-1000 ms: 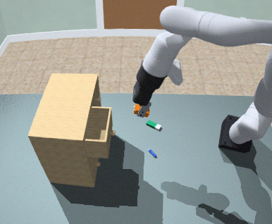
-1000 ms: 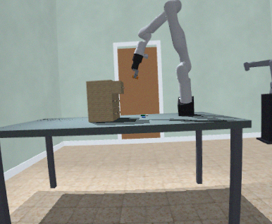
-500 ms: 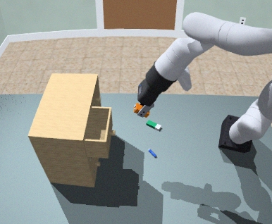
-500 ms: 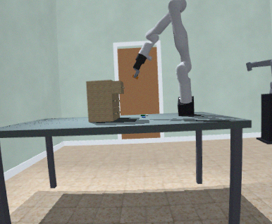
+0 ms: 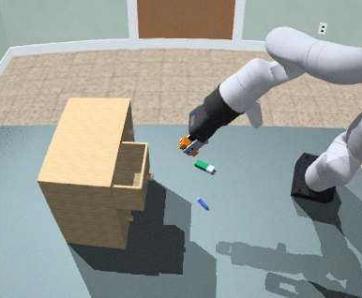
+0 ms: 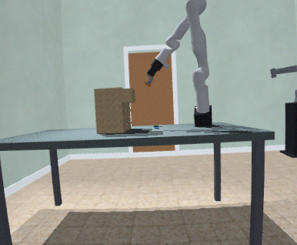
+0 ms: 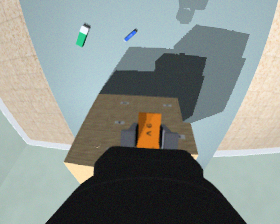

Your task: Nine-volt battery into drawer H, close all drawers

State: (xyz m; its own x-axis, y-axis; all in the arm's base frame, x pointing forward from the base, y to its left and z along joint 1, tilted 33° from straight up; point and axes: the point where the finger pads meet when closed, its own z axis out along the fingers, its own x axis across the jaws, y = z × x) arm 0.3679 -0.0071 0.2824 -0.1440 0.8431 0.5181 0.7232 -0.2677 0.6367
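My gripper is now 1 cm short of the nine-volt battery. The rest, counted from my hand: drawer 19 cm ahead, 6 cm to the left, 11 cm below; blue cylinder 3 cm behind, 7 cm to the right, 34 cm below.
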